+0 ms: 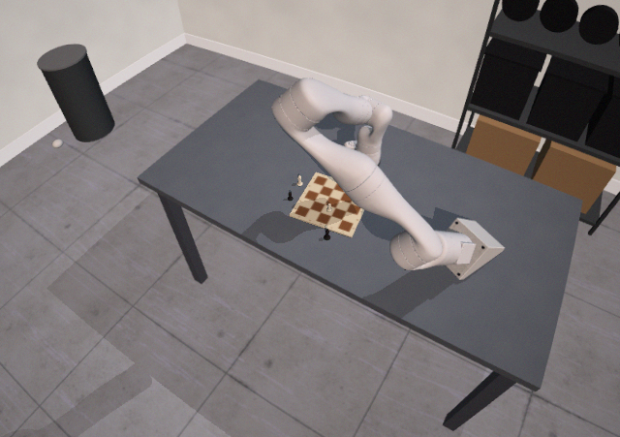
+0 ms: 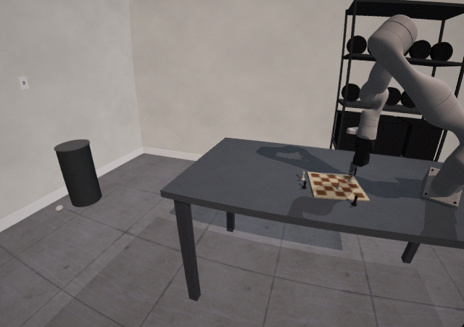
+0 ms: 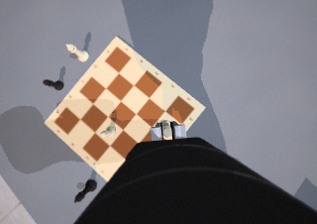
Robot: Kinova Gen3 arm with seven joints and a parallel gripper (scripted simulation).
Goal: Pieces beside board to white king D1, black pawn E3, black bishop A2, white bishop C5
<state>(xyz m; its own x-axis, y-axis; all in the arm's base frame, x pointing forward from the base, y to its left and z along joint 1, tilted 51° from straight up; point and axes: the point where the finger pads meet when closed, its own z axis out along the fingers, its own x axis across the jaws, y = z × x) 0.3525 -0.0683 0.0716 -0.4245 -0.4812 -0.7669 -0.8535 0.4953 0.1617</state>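
Right now the white king is 2 cm below my hand. Round my hand: chessboard 6 cm to the left, 6 cm ahead, 5 cm below; white bishop 20 cm ahead, 7 cm to the left, 3 cm below; black bishop 18 cm to the left, 3 cm below, 2 cm behind.
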